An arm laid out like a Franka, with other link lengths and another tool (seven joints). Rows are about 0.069 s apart.
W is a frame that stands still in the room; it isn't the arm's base.
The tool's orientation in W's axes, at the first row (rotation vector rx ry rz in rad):
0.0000, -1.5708, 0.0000
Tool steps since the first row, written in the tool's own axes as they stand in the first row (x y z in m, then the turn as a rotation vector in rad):
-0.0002, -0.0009, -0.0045, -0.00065, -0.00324, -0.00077
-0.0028, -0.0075, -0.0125, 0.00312, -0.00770, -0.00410
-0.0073, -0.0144, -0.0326, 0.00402, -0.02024, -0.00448
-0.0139, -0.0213, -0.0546, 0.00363, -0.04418, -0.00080
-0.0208, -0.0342, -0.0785, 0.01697, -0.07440, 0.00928
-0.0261, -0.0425, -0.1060, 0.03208, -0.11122, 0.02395
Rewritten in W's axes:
0.0045, -0.0009, -0.0002, 0.00077, -0.00324, -0.00065
0.0125, -0.0075, -0.0028, 0.00410, -0.00770, 0.00312
0.0326, -0.0144, -0.0073, 0.00448, -0.02024, 0.00402
0.0546, -0.0213, -0.0139, 0.00080, -0.04418, 0.00363
0.0785, -0.0342, -0.0208, -0.00928, -0.07440, 0.01697
0.1060, -0.0425, -0.0261, -0.02395, -0.11122, 0.03208

